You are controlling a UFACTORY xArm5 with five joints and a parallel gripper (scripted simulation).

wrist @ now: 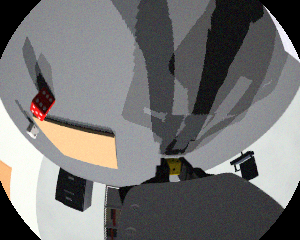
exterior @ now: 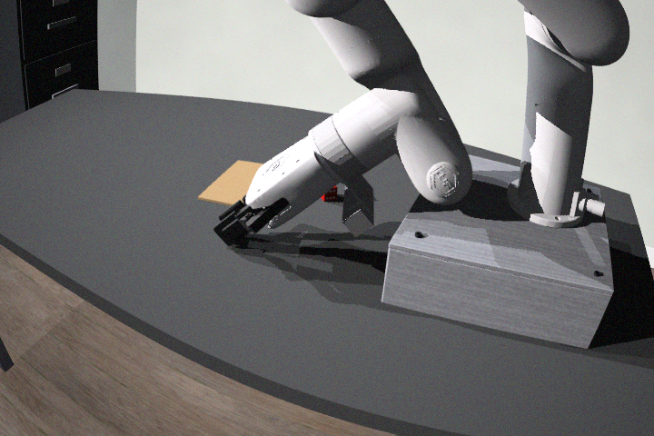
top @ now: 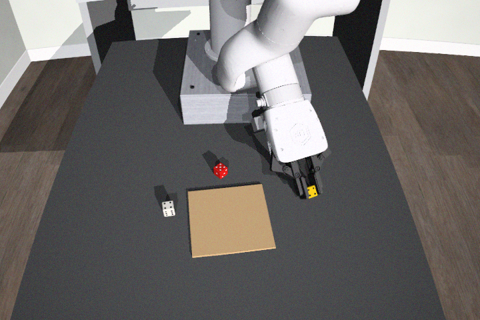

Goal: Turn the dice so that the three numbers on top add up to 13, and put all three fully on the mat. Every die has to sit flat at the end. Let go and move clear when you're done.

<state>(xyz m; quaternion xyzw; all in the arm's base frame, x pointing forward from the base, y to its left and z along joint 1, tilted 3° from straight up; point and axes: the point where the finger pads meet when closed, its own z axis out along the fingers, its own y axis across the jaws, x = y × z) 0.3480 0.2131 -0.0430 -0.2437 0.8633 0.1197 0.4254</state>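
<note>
Now: the yellow die 10 mm below my hand and 10 mm ahead of it. The rest, counted from my hand: red die 170 mm to the right, 20 mm below, 20 mm behind; then tan mat 130 mm to the right, 80 mm ahead, 20 mm below; then white die 240 mm to the right, 80 mm ahead, 20 mm below.
</note>
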